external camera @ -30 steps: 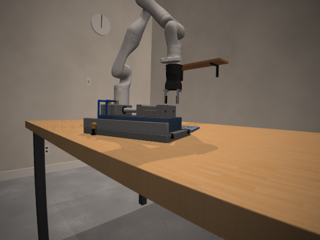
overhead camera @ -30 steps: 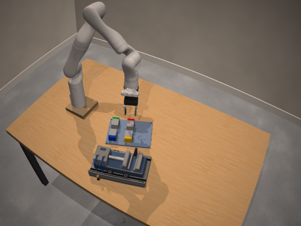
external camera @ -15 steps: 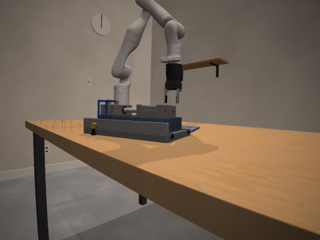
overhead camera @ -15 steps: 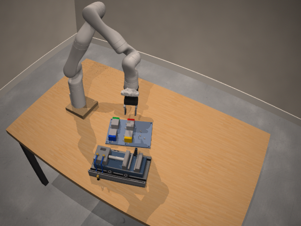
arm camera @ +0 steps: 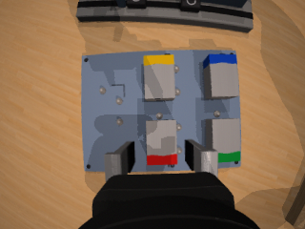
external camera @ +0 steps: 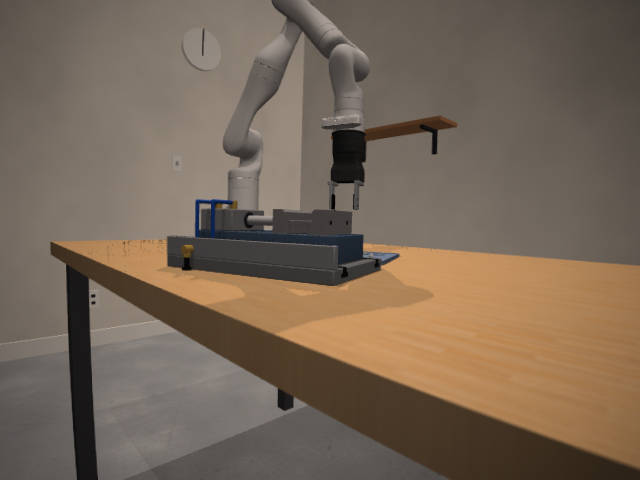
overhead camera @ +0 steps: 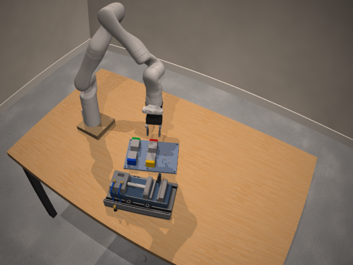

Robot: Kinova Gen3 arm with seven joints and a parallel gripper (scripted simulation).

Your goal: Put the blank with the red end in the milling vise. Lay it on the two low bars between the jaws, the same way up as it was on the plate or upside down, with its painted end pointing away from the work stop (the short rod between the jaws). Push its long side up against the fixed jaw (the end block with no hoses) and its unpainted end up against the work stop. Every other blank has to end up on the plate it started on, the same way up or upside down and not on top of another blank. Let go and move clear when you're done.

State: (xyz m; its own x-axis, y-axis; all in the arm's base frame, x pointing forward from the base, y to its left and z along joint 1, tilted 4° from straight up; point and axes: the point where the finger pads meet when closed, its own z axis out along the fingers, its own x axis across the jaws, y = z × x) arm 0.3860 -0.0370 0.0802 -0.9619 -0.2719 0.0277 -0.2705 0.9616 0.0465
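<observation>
Right now the red-ended blank is 10 cm below my hand. Also, from my hand: green-ended blank (9 cm behind, 2 cm to the right, 10 cm below); then yellow-ended blank (2 cm ahead, 9 cm to the right, 10 cm below); then blue-ended blank (7 cm behind, 11 cm to the right, 10 cm below).
</observation>
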